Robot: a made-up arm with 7 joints. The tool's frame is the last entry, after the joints.
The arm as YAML. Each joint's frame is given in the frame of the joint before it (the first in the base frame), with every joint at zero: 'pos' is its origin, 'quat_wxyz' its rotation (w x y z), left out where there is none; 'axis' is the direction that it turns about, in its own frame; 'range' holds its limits. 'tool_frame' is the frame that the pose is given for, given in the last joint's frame.
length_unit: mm
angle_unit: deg
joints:
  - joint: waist
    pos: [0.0, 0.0, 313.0]
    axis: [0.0, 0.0, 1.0]
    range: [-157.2, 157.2]
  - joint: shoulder
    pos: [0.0, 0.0, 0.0]
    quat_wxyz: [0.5, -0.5, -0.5, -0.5]
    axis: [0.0, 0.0, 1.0]
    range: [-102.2, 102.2]
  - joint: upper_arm
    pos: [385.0, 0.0, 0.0]
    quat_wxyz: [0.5, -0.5, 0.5, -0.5]
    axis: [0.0, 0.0, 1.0]
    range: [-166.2, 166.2]
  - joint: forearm
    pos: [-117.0, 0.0, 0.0]
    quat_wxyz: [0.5, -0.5, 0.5, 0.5]
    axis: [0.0, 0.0, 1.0]
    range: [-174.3, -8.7]
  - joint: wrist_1
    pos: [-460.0, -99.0, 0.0]
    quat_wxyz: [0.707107, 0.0, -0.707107, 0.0]
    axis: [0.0, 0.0, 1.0]
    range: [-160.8, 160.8]
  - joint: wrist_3
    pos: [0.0, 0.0, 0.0]
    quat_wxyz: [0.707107, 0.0, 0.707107, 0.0]
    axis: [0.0, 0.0, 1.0]
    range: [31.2, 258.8]
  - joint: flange
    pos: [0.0, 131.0, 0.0]
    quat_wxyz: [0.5, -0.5, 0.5, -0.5]
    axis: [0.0, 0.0, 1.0]
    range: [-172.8, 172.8]
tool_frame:
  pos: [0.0, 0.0, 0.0]
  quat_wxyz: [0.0, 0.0, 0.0, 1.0]
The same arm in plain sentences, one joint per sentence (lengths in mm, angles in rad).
The arm has seven revolute joints in a row. What follows holds with every joint at zero, and every direction is one of the base frame's.
The first joint lies 313 mm along +z from the base frame's origin and rotates about +z, from -2.7437 to 2.7437 rad.
The second joint lies at the same point as the first joint and rotates about +y, from -1.7837 to 1.7837 rad.
The third joint lies 385 mm along +z from the second joint and rotates about +z, from -2.9007 to 2.9007 rad.
The fourth joint lies 117 mm along +x from the third joint and rotates about -y, from -3.0421 to -0.1518 rad.
The fifth joint lies 99 mm along -x and 460 mm along +z from the fourth joint and rotates about +z, from -2.8065 to 2.8065 rad.
The sixth joint lies at the same point as the fifth joint and rotates about -y, from 0.5445 to 4.5169 rad.
The seventh joint lies 131 mm along +x from the sixth joint and rotates about -z, from -3.0159 to 3.0159 rad.
The tool frame, which is the frame that the pose is given for, lies at the same point as the seventh joint; its axes are the base frame's turned by roll 3.1416, pitch 0 and yaw 0 rad (as in URDF: about the fixed x, then y, then z).

